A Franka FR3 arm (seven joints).
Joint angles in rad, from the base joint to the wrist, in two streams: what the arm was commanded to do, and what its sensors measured. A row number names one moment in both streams.
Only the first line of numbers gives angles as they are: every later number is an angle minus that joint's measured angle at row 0.
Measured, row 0: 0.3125, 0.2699, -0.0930, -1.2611, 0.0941, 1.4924, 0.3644
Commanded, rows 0 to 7: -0.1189, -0.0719, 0.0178, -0.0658, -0.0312, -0.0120, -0.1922; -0.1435, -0.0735, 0.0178, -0.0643, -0.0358, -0.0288, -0.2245; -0.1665, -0.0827, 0.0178, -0.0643, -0.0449, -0.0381, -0.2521; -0.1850, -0.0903, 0.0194, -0.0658, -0.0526, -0.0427, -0.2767; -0.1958, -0.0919, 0.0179, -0.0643, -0.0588, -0.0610, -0.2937; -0.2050, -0.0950, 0.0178, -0.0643, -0.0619, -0.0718, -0.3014; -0.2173, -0.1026, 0.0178, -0.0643, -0.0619, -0.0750, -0.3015; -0.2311, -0.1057, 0.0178, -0.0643, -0.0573, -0.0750, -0.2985
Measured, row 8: -0.1929, -0.0671, -0.0016, -0.0262, -0.0409, -0.0678, -0.2725
